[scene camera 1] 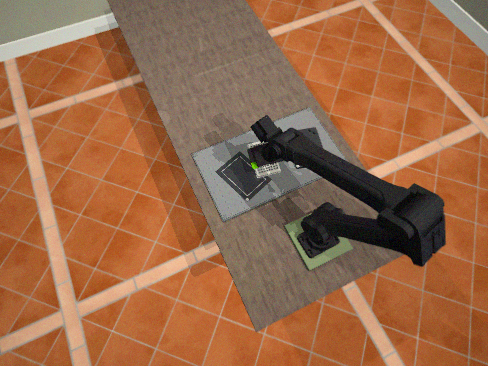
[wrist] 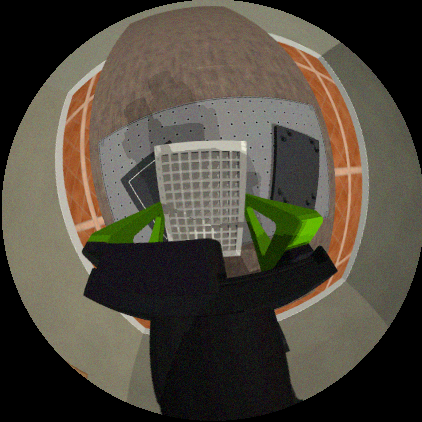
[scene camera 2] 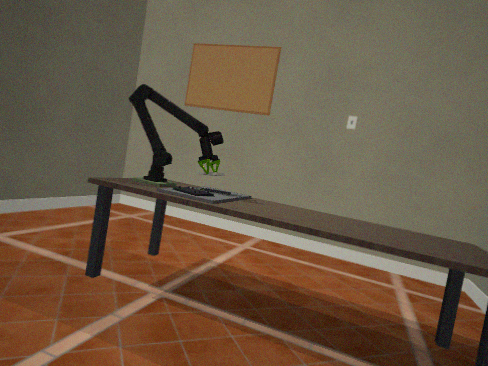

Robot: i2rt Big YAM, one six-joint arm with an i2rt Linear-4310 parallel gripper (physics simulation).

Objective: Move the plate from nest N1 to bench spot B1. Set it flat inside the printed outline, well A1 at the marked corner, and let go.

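Places are measured from the arm's base along level axes (x ahead, y left, z up), in metres.
Where they show: gripper, fingertip midpoint: (scene camera 1: 263, 157) (wrist: 202, 202) (scene camera 2: 211, 173); arm's base, link origin: (scene camera 1: 317, 240) (scene camera 2: 155, 180).
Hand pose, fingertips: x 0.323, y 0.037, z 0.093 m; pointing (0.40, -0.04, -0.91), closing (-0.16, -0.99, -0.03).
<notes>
Things, the pixels of their top centre, and the offset from my fingertips. "spot": a spot on its surface instead. Level surfaces: height alone.
- white gridded plate, top centre: (wrist: 201, 209) (scene camera 1: 264, 155) (scene camera 2: 211, 170) 0.001 m left, 0.004 m back, 0.016 m up
- bench spot B1, surface spot: (wrist: 145, 176) spot: 0.099 m left, 0.059 m ahead, 0.096 m down
- dark nest N1, top centre: (wrist: 303, 169) (scene camera 1: 307, 145) (scene camera 2: 194, 188) 0.197 m right, 0.005 m ahead, 0.076 m down
- brown table, surface height: 0.110 m down
The white gridded plate (scene camera 1: 268, 170) (scene camera 2: 215, 174) (wrist: 202, 187) is held level in the air between green fingers. My gripper (scene camera 2: 210, 173) (wrist: 202, 202) is shut on its two long sides, above the grey perforated board. The dark pad of bench spot B1 (scene camera 1: 239, 171) (wrist: 145, 176) with its thin white outline lies to the left in scene camera 1, turned relative to the plate; the plate hides part of it in the wrist view. The dark nest N1 (scene camera 1: 312, 137) (wrist: 296, 165) is on the right, with nothing seated in it. Well A1 is too small to tell.
The grey perforated board (scene camera 1: 210, 157) (scene camera 2: 230, 198) (wrist: 250, 112) lies on the brown table (scene camera 1: 200, 65) (scene camera 2: 350, 227) (wrist: 200, 55). The arm's base stands on a green mat (scene camera 1: 317, 262) near the table's end. A small pale dot shows at the pad's lower corner in scene camera 1.
</notes>
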